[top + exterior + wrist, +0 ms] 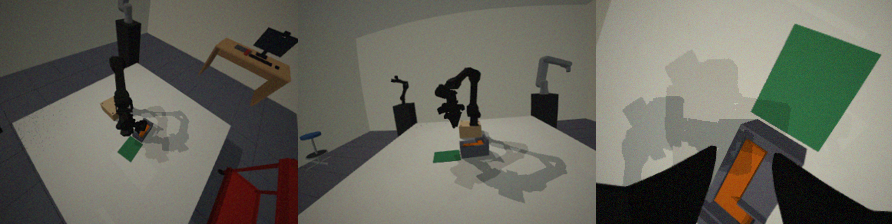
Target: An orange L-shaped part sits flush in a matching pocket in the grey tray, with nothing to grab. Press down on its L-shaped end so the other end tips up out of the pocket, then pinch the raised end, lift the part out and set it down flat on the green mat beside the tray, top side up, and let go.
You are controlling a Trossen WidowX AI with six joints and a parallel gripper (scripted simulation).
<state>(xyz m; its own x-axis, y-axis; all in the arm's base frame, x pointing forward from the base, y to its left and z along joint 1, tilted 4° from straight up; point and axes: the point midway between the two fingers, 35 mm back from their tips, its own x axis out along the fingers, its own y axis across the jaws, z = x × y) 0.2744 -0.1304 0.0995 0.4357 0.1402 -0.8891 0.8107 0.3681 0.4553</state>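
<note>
Right now the orange L-shaped part is 120 mm below my gripper tip, 100 mm to the left of it and 10 mm behind it. Round my gripper tip: tray (180 mm below, 90 mm to the left, 10 mm behind); then green mat (180 mm below, 60 mm to the right, 10 mm ahead).
</note>
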